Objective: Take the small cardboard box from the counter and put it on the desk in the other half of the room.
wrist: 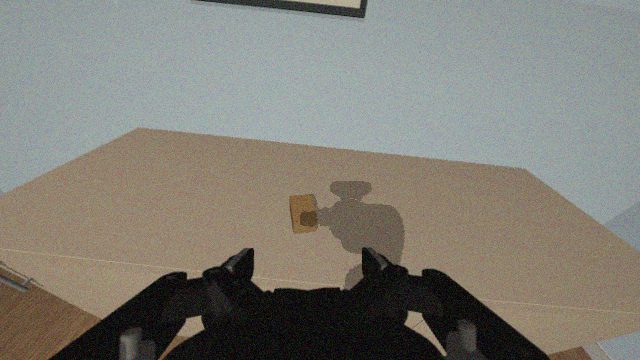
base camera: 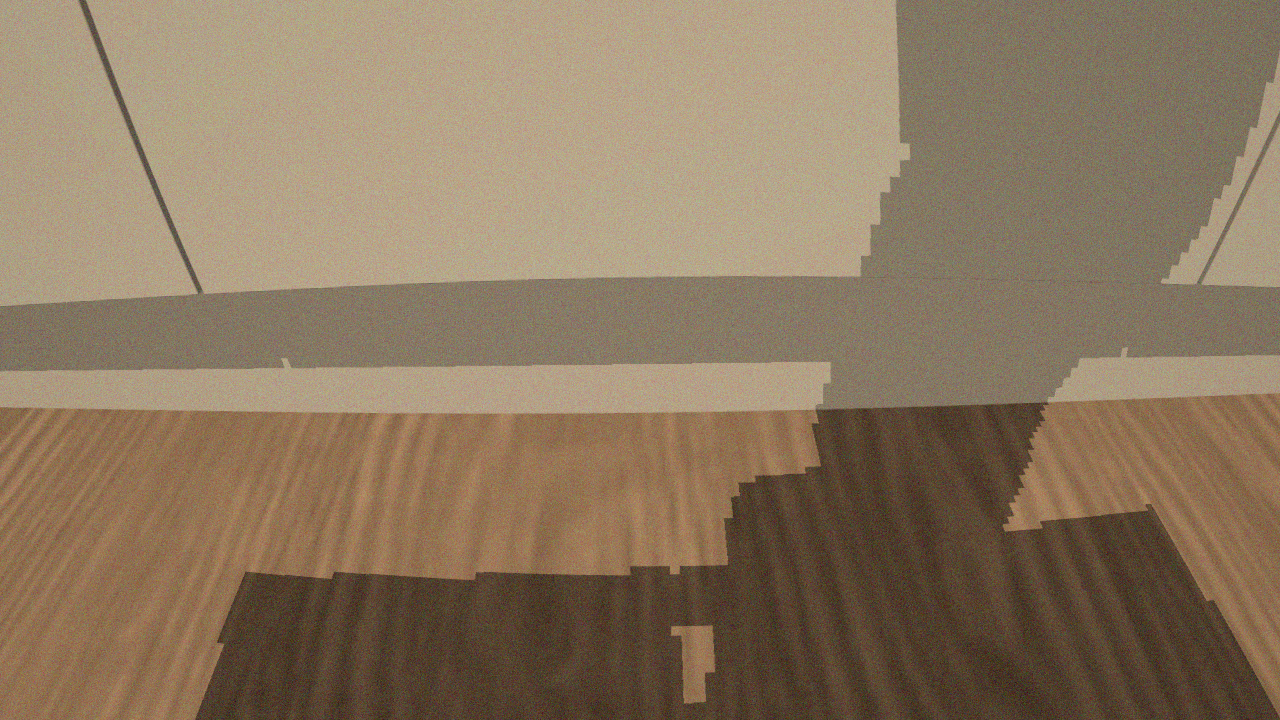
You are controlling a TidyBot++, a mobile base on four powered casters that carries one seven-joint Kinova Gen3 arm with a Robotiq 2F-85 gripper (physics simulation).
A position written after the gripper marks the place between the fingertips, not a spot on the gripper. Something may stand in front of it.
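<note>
The gripper (wrist: 308,260) is visible, as are a small cardboard box (wrist: 304,219) and a counter (base camera: 266,213). The counter also appears in the wrist view (wrist: 97,230), while the small cardboard box is out of frame in the base camera view.
</note>
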